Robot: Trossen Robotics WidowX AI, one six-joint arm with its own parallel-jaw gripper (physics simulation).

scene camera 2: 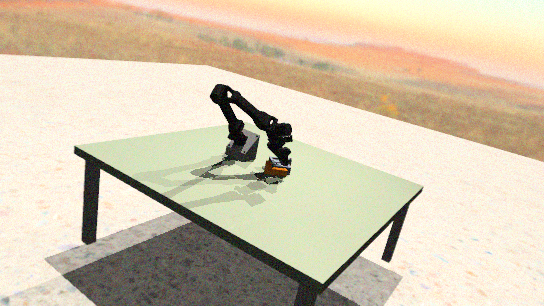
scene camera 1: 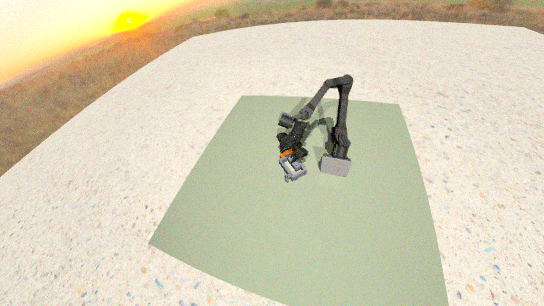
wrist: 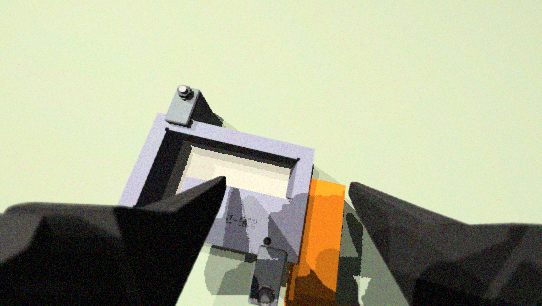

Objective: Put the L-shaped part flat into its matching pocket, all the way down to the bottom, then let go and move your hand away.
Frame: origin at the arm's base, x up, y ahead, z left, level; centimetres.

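Seen in the pictures: gripper, between the fingertips: (scene camera 2: pixel 283 162) (scene camera 1: pixel 285 157) (wrist: pixel 287 184); arm's base, origin of its link: (scene camera 2: pixel 240 140) (scene camera 1: pixel 339 157).
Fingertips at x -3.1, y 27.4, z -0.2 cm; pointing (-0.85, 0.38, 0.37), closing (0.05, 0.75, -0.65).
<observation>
Offsets run from my fingertips to a thing's top centre. "spot": to the spot under its first point. Level surfaces: height alone.
The orange part @(dx +0.8, dy -0.9, dz -5.7 cm) (scene camera 1: pixel 287 153) (scene camera 2: pixel 276 168) (wrist: pixel 326 215), taken as the L-shaped part, is outside the pocket, close along one side of the lavender-grey pocket block @(dx -0.4, dy -3.8, dz +3.4 cm) (scene camera 1: pixel 302 173) (wrist: pixel 250 140). It shows as a long narrow bar in the wrist view; its full L outline cannot be made out. The block's recess is open at the top, with a pale bottom and a dark inner wall. My gripper (wrist: pixel 287 184) is open and empty. In the wrist view its left finger overlaps the block and recess, and its right finger is just right of the orange part. Fingertip height is hard to tell.
Two small grey lugs with bolts stick out from the block, one at its far left corner @(spot: dx -1.1, dy -2.8, dz +10.5 cm) (wrist: pixel 181 107) and one on its near side @(spot: dx -1.1, dy -4.7, dz -3.8 cm) (wrist: pixel 268 272). The arm's grey base (scene camera 1: pixel 335 165) (scene camera 2: pixel 243 146) stands nearby on the green table top @(dx -5.2 cm) (scene camera 1: pixel 300 240) (scene camera 2: pixel 320 215).
</observation>
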